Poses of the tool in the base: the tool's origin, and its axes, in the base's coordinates. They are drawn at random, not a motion.
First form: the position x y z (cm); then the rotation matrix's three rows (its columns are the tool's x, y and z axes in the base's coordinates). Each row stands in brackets.
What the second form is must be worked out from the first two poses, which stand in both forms.
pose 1, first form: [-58.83 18.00 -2.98], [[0.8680 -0.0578 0.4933], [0.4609 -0.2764 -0.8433], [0.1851 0.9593 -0.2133]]
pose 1, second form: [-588.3 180.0 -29.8], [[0.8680 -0.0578 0.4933], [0.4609 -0.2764 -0.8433], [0.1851 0.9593 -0.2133]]
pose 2, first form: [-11.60 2.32 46.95], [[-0.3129 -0.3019 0.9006], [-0.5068 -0.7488 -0.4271], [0.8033 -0.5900 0.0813]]
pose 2, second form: [-116.0 23.2 469.5], [[-0.3129 -0.3019 0.9006], [-0.5068 -0.7488 -0.4271], [0.8033 -0.5900 0.0813]]
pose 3, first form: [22.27 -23.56 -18.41], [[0.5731 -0.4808 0.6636], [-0.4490 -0.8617 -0.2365], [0.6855 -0.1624 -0.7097]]
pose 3, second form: [222.7 -235.6 -184.1], [[0.5731 -0.4808 0.6636], [-0.4490 -0.8617 -0.2365], [0.6855 -0.1624 -0.7097]]
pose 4, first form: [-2.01 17.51 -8.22], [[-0.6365 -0.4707 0.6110], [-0.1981 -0.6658 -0.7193], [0.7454 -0.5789 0.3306]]
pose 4, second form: [-20.1 175.1 -82.2], [[-0.6365 -0.4707 0.6110], [-0.1981 -0.6658 -0.7193], [0.7454 -0.5789 0.3306]]
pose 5, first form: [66.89 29.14 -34.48], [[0.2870 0.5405 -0.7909], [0.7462 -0.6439 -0.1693], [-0.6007 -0.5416 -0.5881]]
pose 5, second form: [668.9 291.4 -344.8], [[0.2870 0.5405 -0.7909], [0.7462 -0.6439 -0.1693], [-0.6007 -0.5416 -0.5881]]
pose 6, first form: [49.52 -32.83 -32.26], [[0.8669 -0.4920 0.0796], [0.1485 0.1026 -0.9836], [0.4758 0.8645 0.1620]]
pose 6, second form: [495.2 -328.3 -322.6], [[0.8669 -0.4920 0.0796], [0.1485 0.1026 -0.9836], [0.4758 0.8645 0.1620]]
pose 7, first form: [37.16 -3.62 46.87], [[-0.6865 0.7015 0.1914], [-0.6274 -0.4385 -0.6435], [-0.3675 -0.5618 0.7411]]
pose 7, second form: [371.6 -36.2 468.7], [[-0.6865 0.7015 0.1914], [-0.6274 -0.4385 -0.6435], [-0.3675 -0.5618 0.7411]]
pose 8, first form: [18.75 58.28 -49.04], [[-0.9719 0.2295 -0.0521], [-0.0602 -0.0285 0.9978], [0.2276 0.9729 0.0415]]
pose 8, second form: [187.5 582.8 -490.4], [[-0.9719 0.2295 -0.0521], [-0.0602 -0.0285 0.9978], [0.2276 0.9729 0.0415]]
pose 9, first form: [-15.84 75.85 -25.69], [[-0.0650 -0.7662 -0.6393], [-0.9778 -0.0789 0.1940], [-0.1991 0.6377 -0.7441]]
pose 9, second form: [-158.4 758.5 -256.9], [[-0.0650 -0.7662 -0.6393], [-0.9778 -0.0789 0.1940], [-0.1991 0.6377 -0.7441]]
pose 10, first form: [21.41 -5.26 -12.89], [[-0.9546 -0.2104 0.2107], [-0.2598 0.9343 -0.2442], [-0.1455 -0.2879 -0.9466]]
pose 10, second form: [214.1 -52.6 -128.9], [[-0.9546 -0.2104 0.2107], [-0.2598 0.9343 -0.2442], [-0.1455 -0.2879 -0.9466]]
